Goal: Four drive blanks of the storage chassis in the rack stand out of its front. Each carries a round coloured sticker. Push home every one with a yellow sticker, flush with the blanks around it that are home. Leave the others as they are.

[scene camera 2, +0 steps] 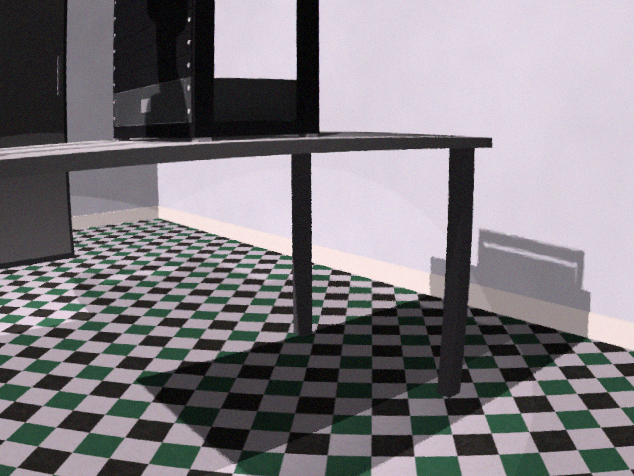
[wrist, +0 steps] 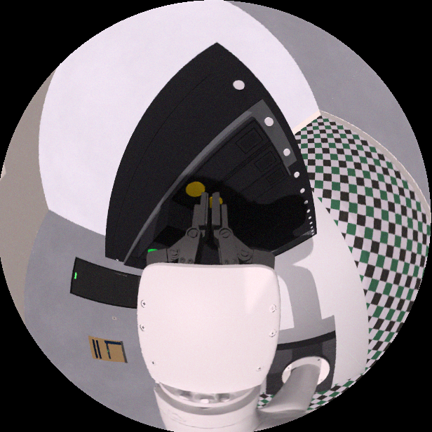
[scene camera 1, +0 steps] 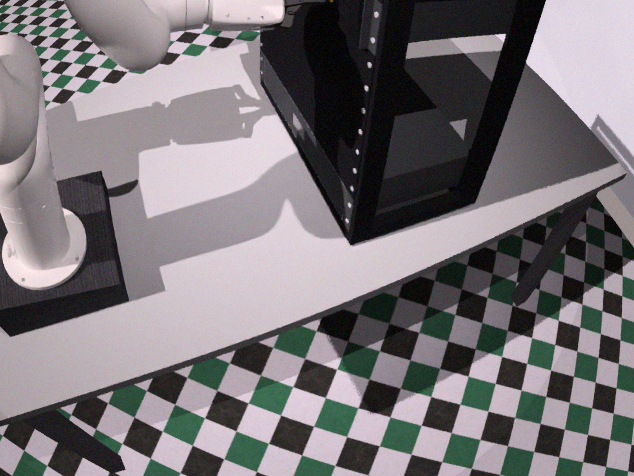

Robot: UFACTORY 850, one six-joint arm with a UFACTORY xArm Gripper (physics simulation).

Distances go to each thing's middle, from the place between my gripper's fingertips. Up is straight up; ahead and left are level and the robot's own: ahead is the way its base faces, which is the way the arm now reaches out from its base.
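Black rack [scene camera 1: 371,138]: 190 mm below my hand, 110 mm to the left of it, 160 mm ahead of it.
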